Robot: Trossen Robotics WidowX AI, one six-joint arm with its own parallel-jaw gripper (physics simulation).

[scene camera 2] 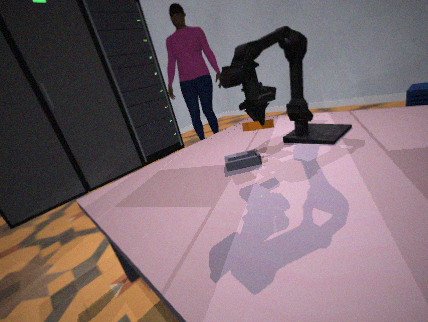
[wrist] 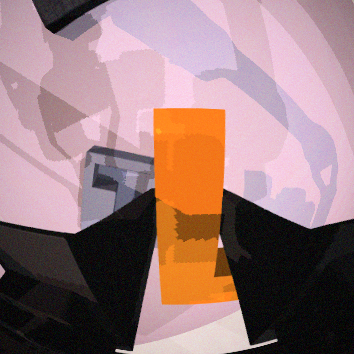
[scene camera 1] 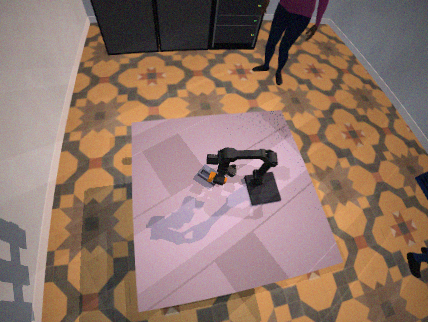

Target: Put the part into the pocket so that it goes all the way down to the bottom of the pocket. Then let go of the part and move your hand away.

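Places are measured from the arm's base along level axes (x ahead, y left, z up), in metres.
Pixels of known places: gripper, between the fingertips: (scene camera 2: pixel 261 125) (wrist: pixel 186 195); arm's base, origin of its link: (scene camera 2: pixel 301 133) (scene camera 1: pixel 256 181).
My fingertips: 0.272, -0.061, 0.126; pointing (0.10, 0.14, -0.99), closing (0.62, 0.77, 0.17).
Ahead of a thing's pixels: the offset from my fingertips to its top centre, as dx, dy, dz. Level surfaces: height alone.
The orange part @(+0.018, +0.004, +0.035) (scene camera 1: pixel 212 176) (scene camera 2: pixel 258 125) (wrist: pixel 190 160) is a long block, held between the fingers of my gripper (scene camera 1: pixel 219 179) (scene camera 2: pixel 263 122) (wrist: pixel 186 195). My gripper is shut on it. In scene camera 2 the part hangs above the table, apart from the grey pocket block @(+0.019, -0.098, -0.113) (scene camera 1: pixel 199 177) (scene camera 2: pixel 244 164) (wrist: pixel 90 200), which lies on the table with its recess facing up. In the wrist view the pocket block shows to the left of the part, turned at an angle to it. The left finger and the part hide some of the pocket block and its recess.
The arm's dark base plate (scene camera 1: pixel 263 192) (scene camera 2: pixel 320 134) (wrist: pixel 70 11) sits on the pink table top @(dz -0.149) (scene camera 1: pixel 175 275) (scene camera 2: pixel 160 250). Shadows of the arm fall across the table. A person (scene camera 1: pixel 287 35) (scene camera 2: pixel 192 65) stands beyond the table, near dark cabinets (scene camera 1: pixel 182 25) (scene camera 2: pixel 45 90).
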